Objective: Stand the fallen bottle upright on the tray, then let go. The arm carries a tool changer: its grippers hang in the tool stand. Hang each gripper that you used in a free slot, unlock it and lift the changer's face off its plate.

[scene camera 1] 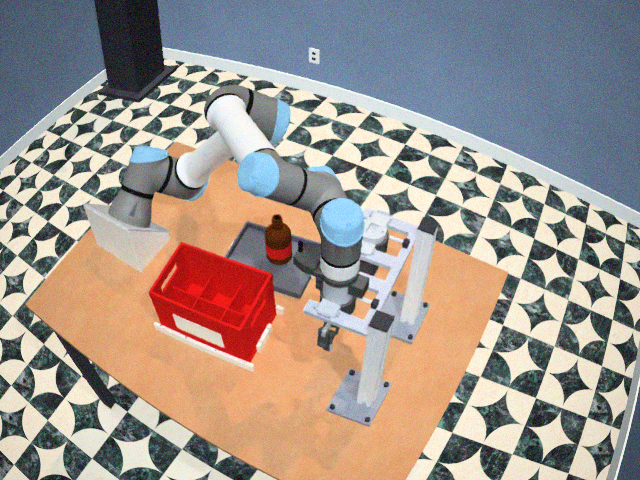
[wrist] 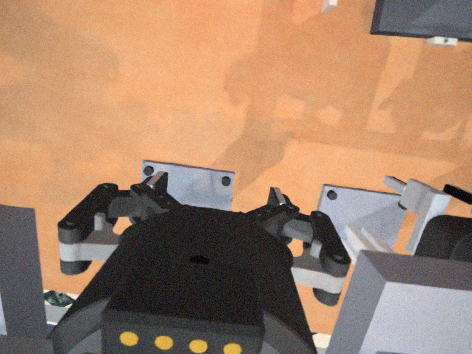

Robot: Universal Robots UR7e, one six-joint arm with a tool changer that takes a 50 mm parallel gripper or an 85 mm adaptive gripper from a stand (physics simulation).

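Frame: origin at the arm's base, x left, y back, z up, level; centimetres.
Seen in the pictures: arm's base, origin of the base link: (scene camera 1: 128,219).
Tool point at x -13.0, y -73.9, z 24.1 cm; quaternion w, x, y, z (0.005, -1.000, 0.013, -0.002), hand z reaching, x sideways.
Pixels of each thing's middle, then the offset from my tool point to it. "pt": a spot on its surface instead.
- brown bottle with a red label, body centre: (scene camera 1: 278,237) dx +28.8, dy +29.7, dz -27.8 cm
- red crate with compartments, body centre: (scene camera 1: 212,304) dx +0.4, dy +34.6, dz -27.3 cm
- post, surface spot: (scene camera 1: 373,361) pt dx -6.5, dy -11.5, dz -12.7 cm
- bolted foot plate, surface spot: (scene camera 1: 346,400) pt dx -7.6, dy -6.8, dz -34.8 cm
The brown bottle with a red label (scene camera 1: 279,245) stands upright on the dark grey tray (scene camera 1: 244,254) (wrist: 425,19). The arm is away from the bottle, at the near end of the tool stand (scene camera 1: 416,273) (wrist: 420,315). My gripper (scene camera 1: 325,342) (wrist: 218,191), the adaptive one with black linkage fingers, is on the arm. Its fingers are spread, with no object between them. Pale stand arms show on both sides of it in the wrist view. Whether its plate rests in the slot is hidden. Another gripper (wrist: 447,237) hangs in the stand to the right in the wrist view.
A red crate with compartments (scene camera 1: 211,304) stands left of the stand, edged by white strips (scene camera 1: 204,347). The stand's near post (scene camera 1: 373,361) rises from a bolted foot plate (scene camera 1: 346,400) close to the gripper. A pale angled panel (scene camera 1: 118,240) stands at the arm's base.
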